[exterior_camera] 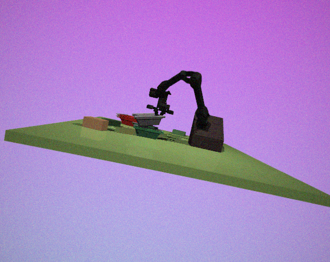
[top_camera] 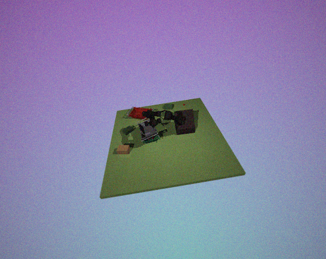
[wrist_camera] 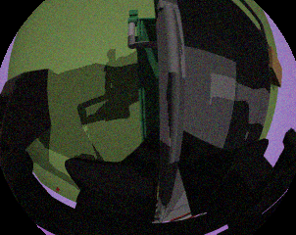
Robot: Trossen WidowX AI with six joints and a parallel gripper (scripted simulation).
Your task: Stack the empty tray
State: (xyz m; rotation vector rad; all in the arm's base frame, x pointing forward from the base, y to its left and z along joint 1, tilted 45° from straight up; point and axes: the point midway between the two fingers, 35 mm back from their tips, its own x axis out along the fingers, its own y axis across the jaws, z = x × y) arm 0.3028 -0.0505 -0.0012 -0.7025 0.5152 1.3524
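My gripper tip is now 8 cm short of the grey tray and 2 cm below it. Round my gripper tip: tan block (38 cm ahead, 16 cm to the left, 8 cm below).
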